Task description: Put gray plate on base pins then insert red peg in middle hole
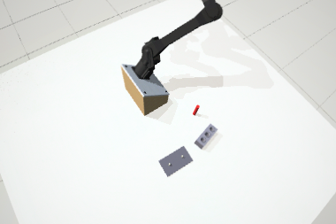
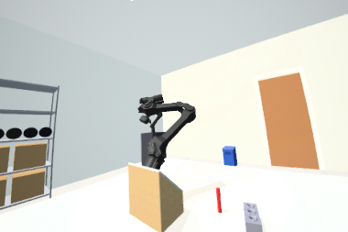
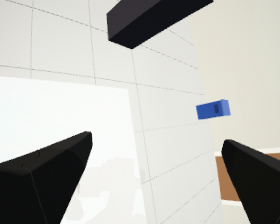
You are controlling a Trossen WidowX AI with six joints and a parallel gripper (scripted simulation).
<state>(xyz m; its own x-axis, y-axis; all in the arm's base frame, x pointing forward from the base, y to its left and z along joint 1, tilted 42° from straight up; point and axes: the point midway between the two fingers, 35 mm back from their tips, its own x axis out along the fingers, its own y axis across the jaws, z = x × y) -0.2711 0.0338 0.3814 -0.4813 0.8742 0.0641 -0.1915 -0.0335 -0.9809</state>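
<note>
Now: the gray plate 630 mm ahead of my gripper tip, 330 mm below it and 200 mm to the right of it. The rest, counted from my gripper tip: red peg 520 mm ahead, 330 mm below, 170 mm to the right; flat gray base 640 mm ahead, 360 mm below, 350 mm to the right.
</note>
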